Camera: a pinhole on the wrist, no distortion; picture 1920 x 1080 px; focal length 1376.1 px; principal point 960.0 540.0 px. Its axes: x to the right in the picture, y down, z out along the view. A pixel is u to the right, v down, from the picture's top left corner.
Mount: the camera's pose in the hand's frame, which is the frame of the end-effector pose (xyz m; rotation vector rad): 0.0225 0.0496 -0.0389 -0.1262 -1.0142 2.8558
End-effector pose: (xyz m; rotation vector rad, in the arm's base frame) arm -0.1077 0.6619 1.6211 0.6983 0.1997 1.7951
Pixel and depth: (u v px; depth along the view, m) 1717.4 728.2 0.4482
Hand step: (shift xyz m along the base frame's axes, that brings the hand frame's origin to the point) 0.3924 -0.2239 -0.0043
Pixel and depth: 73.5 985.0 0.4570
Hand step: 0.3988 0.3145 0.0979
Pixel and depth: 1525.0 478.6 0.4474
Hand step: 0.3645 -0.1910 0.0891
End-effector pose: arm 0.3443 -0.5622 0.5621 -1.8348 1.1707 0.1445
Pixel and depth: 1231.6 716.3 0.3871
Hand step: 0.1932 0.2612 0.0647
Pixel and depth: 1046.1 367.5 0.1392
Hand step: 0.0448 0.0624 -0.0303
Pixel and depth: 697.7 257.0 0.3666
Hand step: 0.2331 0.1993 -0.1143
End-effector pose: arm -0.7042 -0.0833 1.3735 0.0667 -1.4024 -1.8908
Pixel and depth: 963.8 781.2 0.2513
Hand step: -0.1276 0.1219 -0.0714
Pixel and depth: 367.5 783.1 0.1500
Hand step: -0.1158 0.0173 -0.0101
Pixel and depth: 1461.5 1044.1 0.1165
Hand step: -0.0121 0.0445 -0.0471
